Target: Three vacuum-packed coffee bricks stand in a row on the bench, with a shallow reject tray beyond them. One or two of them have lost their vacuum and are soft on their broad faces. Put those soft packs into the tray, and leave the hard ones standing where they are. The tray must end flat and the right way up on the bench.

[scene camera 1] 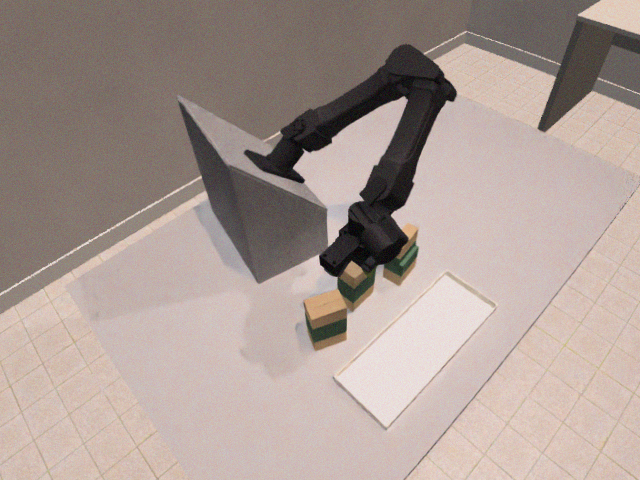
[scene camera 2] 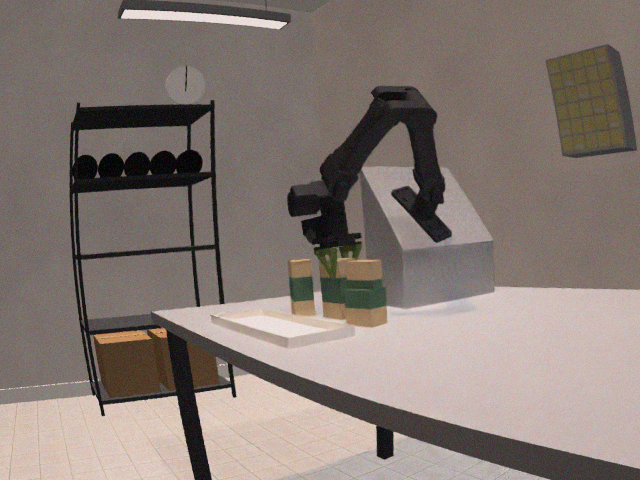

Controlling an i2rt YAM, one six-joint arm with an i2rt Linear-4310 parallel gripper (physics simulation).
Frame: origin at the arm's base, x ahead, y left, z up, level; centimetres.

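Seen in the pictures: gripper, between the fingertips: [scene camera 1: 361, 269] [scene camera 2: 342, 278]; arm's base, origin of its link: [scene camera 1: 275, 169] [scene camera 2: 421, 214].
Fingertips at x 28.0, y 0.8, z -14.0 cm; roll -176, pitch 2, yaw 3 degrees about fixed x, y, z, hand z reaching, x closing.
Observation:
Offsets run from my fingertips to a thing's top centre. "*": to the spot under its first point.
Three tan coffee bricks with green bands stand upright in a row. The middle brick @(dx +0.0, dy -1.5, dz +4.5 cm) [scene camera 1: 354, 294] [scene camera 2: 332, 290] is under my gripper [scene camera 1: 356, 272] [scene camera 2: 341, 262], whose green fingers reach down on either side of its upper part and are shut on it; the far finger is partly hidden. One end brick @(dx +3.1, dy -14.1, dz +4.3 cm) [scene camera 1: 326, 328] [scene camera 2: 300, 289] stands apart, nearest in scene camera 1. The other end brick @(dx +2.4, dy +11.9, dz +4.3 cm) [scene camera 1: 400, 266] [scene camera 2: 366, 298] has a green part jutting from its band; the arm partly hides it in scene camera 1. The shallow white tray @(* dx +19.1, dy +19.4, dz -8.2 cm) [scene camera 1: 471, 289] [scene camera 2: 321, 338] lies flat beside the row, with no brick in it.
A large grey sloped block [scene camera 1: 279, 227] [scene camera 2: 447, 273] stands behind the row, and the arm's base plate [scene camera 1: 273, 167] [scene camera 2: 421, 214] is on its slope. The bench's edge [scene camera 2: 330, 395] runs beyond the tray. A black shelf rack [scene camera 2: 215, 206] stands behind the bench.

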